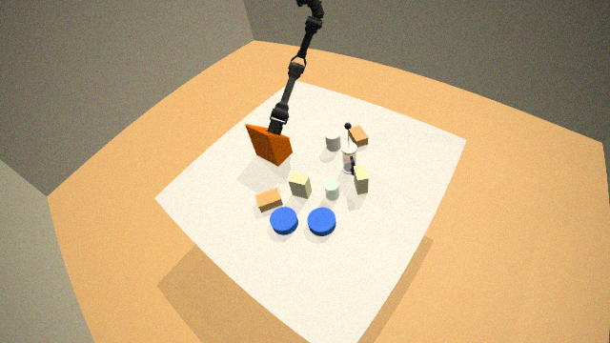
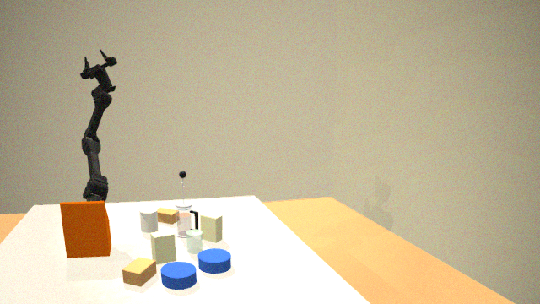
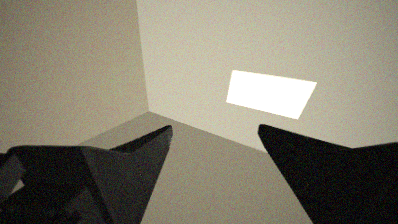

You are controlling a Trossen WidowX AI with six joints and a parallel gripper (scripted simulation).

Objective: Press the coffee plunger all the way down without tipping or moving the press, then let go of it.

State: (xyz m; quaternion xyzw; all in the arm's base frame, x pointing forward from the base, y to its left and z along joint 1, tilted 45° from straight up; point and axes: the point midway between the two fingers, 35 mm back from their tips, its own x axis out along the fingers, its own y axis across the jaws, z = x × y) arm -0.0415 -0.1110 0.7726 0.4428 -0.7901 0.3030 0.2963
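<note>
Right now my gripper tip is 68 cm above the coffee press, 42 cm short of it and 39 cm to the left of it. Round my gripper tip: white cup 77 cm below, 29 cm to the right, 26 cm ahead.
</note>
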